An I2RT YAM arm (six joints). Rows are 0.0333 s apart.
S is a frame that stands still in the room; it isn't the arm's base.
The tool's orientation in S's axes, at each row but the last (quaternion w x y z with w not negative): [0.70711 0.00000 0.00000 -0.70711]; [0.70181 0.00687 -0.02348 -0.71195]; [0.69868 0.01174 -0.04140 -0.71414]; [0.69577 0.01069 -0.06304 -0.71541]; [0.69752 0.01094 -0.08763 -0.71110]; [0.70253 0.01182 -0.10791 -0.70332]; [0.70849 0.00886 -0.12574 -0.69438]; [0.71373 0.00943 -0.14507 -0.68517]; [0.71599 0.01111 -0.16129 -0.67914]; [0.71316 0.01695 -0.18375 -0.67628]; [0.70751 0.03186 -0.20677 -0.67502]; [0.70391 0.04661 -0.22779 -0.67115]
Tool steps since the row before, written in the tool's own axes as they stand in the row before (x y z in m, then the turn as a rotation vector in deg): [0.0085 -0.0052 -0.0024 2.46 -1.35 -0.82]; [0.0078 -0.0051 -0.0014 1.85 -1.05 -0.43]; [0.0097 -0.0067 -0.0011 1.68 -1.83 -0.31]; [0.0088 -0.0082 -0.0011 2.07 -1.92 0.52]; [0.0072 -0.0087 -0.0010 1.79 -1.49 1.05]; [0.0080 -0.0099 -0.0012 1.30 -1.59 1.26]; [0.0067 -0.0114 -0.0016 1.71 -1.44 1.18]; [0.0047 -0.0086 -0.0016 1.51 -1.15 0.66]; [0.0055 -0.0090 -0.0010 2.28 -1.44 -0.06]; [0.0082 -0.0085 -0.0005 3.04 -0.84 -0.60]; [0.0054 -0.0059 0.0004 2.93 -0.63 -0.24]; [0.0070 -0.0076 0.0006 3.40 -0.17 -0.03]
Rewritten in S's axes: [-0.0052 -0.0085 -0.0024 -1.35 -2.46 -0.82]; [-0.0052 -0.0078 -0.0014 -1.06 -1.85 -0.43]; [-0.0068 -0.0096 -0.0012 -1.84 -1.65 -0.38]; [-0.0083 -0.0087 -0.0013 -2.03 -1.98 0.46]; [-0.0087 -0.0072 -0.0014 -1.67 -1.65 1.02]; [-0.0097 -0.0082 -0.0018 -1.80 -1.13 1.14]; [-0.0109 -0.0073 -0.0026 -1.63 -1.55 1.16]; [-0.0079 -0.0054 -0.0024 -1.24 -1.43 0.68]; [-0.0083 -0.0063 -0.0019 -1.32 -2.35 0.10]; [-0.0079 -0.0088 -0.0008 -0.58 -3.16 -0.06]; [-0.0057 -0.0056 -0.0002 -0.50 -2.95 0.31]; [-0.0073 -0.0073 -0.0005 -0.16 -3.31 0.79]
